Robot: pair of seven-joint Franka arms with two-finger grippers.
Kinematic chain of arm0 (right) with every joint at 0, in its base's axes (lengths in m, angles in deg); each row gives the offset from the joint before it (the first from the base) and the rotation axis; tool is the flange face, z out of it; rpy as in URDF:
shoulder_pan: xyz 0 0 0.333 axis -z
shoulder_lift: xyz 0 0 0 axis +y
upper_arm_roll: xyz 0 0 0.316 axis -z
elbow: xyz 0.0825 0 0 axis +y
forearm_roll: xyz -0.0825 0 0.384 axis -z
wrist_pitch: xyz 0 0 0 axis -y
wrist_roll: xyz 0.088 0 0 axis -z
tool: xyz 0 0 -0.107 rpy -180 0 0
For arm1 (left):
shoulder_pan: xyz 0 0 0.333 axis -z
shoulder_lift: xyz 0 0 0 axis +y
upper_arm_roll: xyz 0 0 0.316 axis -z
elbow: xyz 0.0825 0 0 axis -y
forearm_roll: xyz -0.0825 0 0.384 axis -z
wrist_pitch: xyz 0 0 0 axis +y
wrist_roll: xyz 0.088 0 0 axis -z
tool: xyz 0 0 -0.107 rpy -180 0 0
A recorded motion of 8 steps. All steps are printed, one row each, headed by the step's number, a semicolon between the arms.
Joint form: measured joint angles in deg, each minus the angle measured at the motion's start. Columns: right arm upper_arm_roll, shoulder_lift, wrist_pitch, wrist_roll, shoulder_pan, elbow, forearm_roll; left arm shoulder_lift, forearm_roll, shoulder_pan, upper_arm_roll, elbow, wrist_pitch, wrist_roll.
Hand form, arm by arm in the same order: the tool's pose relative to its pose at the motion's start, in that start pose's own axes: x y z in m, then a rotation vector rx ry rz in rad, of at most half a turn. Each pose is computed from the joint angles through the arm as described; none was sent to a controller.
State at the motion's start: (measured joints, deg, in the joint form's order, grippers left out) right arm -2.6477 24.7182 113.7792 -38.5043 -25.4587 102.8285 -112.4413; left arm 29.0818 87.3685 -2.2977 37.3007 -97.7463 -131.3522 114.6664
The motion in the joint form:
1: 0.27 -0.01 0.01 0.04 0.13 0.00 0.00; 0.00 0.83 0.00 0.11 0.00 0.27 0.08
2: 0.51 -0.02 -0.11 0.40 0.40 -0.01 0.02; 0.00 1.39 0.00 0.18 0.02 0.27 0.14
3: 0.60 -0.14 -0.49 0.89 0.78 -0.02 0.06; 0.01 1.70 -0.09 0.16 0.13 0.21 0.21
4: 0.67 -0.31 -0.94 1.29 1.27 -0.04 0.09; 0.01 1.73 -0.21 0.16 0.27 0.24 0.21
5: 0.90 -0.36 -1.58 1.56 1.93 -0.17 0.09; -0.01 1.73 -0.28 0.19 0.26 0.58 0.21
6: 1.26 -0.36 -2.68 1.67 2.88 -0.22 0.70; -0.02 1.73 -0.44 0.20 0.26 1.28 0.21
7: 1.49 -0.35 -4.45 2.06 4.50 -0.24 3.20; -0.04 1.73 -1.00 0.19 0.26 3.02 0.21
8: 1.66 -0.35 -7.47 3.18 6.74 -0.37 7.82; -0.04 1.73 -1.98 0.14 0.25 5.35 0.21
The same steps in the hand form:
1: 0.0026 -0.0003 -0.0035 -0.0012 0.0067 -0.0007; 0.0009 0.0010 0.0013 -0.0015 0.0125 -0.0079
2: 0.0058 -0.0010 -0.0079 -0.0007 0.0134 0.0038; 0.0015 0.0013 0.0018 0.0005 0.0198 -0.0129
3: 0.0083 -0.0033 -0.0116 0.0042 0.0157 0.0094; 0.0023 0.0001 0.0005 0.0056 0.0243 -0.0143
4: 0.0112 -0.0065 -0.0161 0.0108 0.0185 0.0125; 0.0035 -0.0011 -0.0008 0.0081 0.0267 -0.0130
5: 0.0163 -0.0097 -0.0232 0.0191 0.0245 0.0127; 0.0040 -0.0008 -0.0008 0.0034 0.0295 -0.0128
6: 0.0228 -0.0119 -0.0338 0.0230 0.0255 0.0072; 0.0047 -0.0006 -0.0012 -0.0050 0.0352 -0.0128
7: 0.0300 -0.0133 -0.0490 0.0099 0.0082 -0.0040; 0.0061 -0.0014 -0.0043 -0.0227 0.0496 -0.0131
8: 0.0366 -0.0150 -0.0682 -0.0186 -0.0378 -0.0137; 0.0076 -0.0043 -0.0111 -0.0419 0.0693 -0.0143

